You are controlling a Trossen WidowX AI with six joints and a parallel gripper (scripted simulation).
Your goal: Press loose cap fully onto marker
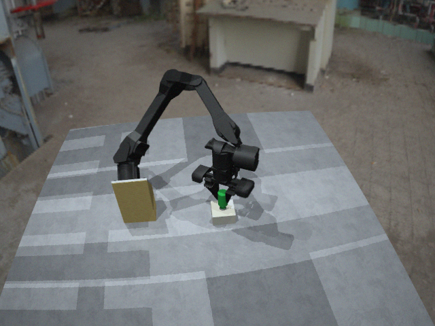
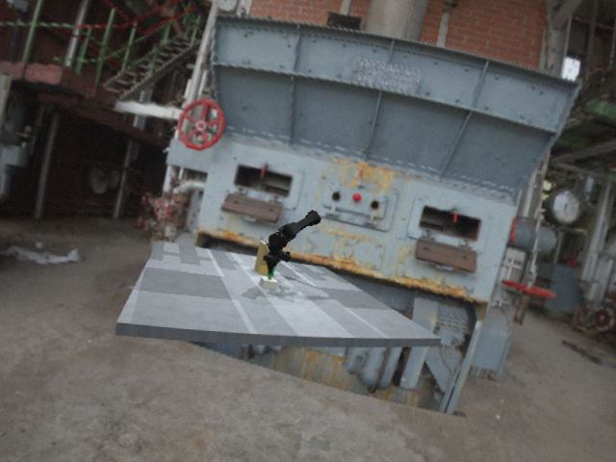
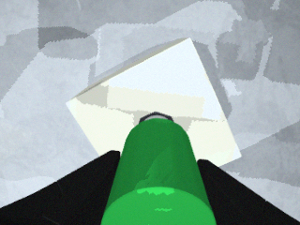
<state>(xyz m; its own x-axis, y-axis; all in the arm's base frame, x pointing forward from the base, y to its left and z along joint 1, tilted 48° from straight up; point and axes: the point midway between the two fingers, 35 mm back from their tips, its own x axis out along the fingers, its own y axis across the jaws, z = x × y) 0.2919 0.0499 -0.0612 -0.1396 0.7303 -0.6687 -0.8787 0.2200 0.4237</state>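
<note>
The cap lies 10 mm above my gripper tip.
</note>
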